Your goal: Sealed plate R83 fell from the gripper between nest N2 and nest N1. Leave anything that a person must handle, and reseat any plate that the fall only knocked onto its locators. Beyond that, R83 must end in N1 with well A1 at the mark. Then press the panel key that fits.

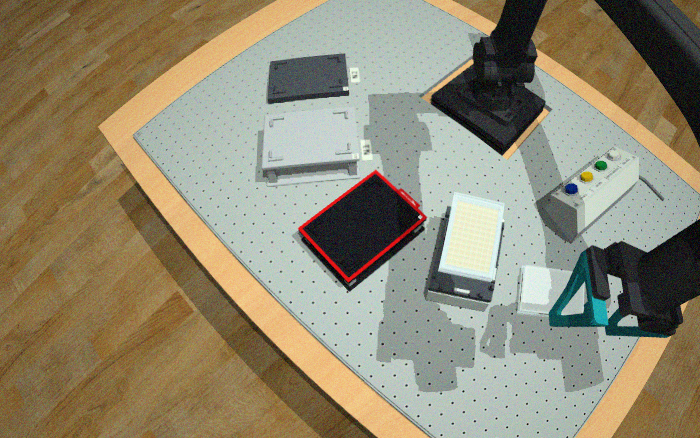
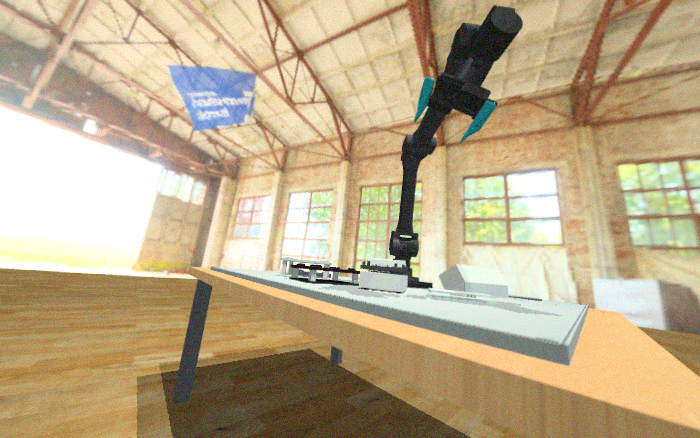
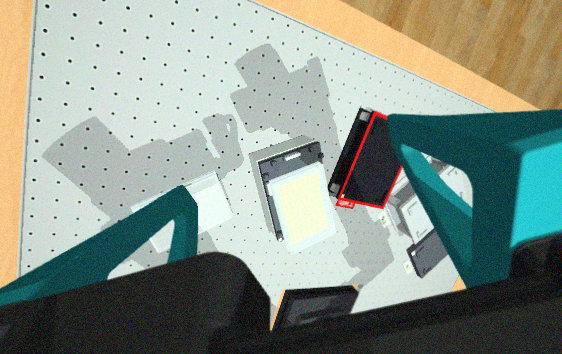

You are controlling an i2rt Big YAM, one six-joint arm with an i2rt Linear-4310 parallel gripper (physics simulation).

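Places are measured from the arm's base along level axes (x ahead, y left, z up), in millimetres.
Pixels of known places: gripper, fingertip midpoint: [image 1: 579, 325] [image 2: 437, 130] [image 3: 283, 164]; arm's base at its link origin: [image 1: 492, 101].
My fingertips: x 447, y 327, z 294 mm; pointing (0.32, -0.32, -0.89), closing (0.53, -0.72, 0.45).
Note:
For each thing: its top centre in the pictures, then the offset to it from my fingertips. "pt": a spot on its surface instead.
- cream-welled plate with a pale rim, top centre: [image 1: 474, 232] [image 3: 308, 212] [image 2: 388, 257] dx -139, dy -189, dz -233 mm
- dark nest at a spot on its surface: [image 1: 442, 283] pt dx -53, dy -183, dz -260 mm
- Nest N1 at its top centre: [image 1: 308, 132] [image 3: 439, 204] [image 2: 308, 259] dx -126, dy -518, dz -250 mm
- Nest N2 at its top centre: [image 1: 307, 72] [image 3: 441, 247] [image 2: 312, 270] dx -266, dy -664, dz -292 mm
- key panel at its top centre: [image 1: 605, 174] [image 2: 473, 267] dx -402, dy -49, dz -231 mm
- red-edged black nest at its top centre: [image 1: 362, 221] [image 3: 381, 165] [image 2: 326, 265] dx -62, dy -344, dz -269 mm
- flat white piece at its top centre: [image 3: 186, 214] [image 1: 554, 291] [image 2: 458, 291] dx -177, dy -22, dz -301 mm
A cream-welled plate with a pale rim [image 1: 472, 237] [image 3: 305, 207] sits off-centre on a dark nest [image 1: 442, 283] [image 3: 279, 164] over a grey block; strips of that nest show beside it. The plate's label and A1 corner are not readable. Nest N1 [image 1: 309, 135] [image 3: 419, 215] is light grey and bears no plate. Nest N2 [image 1: 308, 77] [image 3: 427, 254] is dark, low and also bears no plate. The key panel [image 1: 608, 198] [image 2: 473, 281] has blue, yellow, green and white keys. My gripper [image 1: 580, 326] [image 2: 439, 131] [image 3: 283, 164] is open and empty, raised above the table.
A red-edged black nest [image 1: 361, 227] [image 3: 372, 160] stands between N1 and the plate's nest, turned at an angle. A flat white piece [image 1: 535, 289] [image 3: 215, 200] lies on the pegboard, partly hidden by my finger. My arm's base [image 1: 487, 111] stands beyond the plate.

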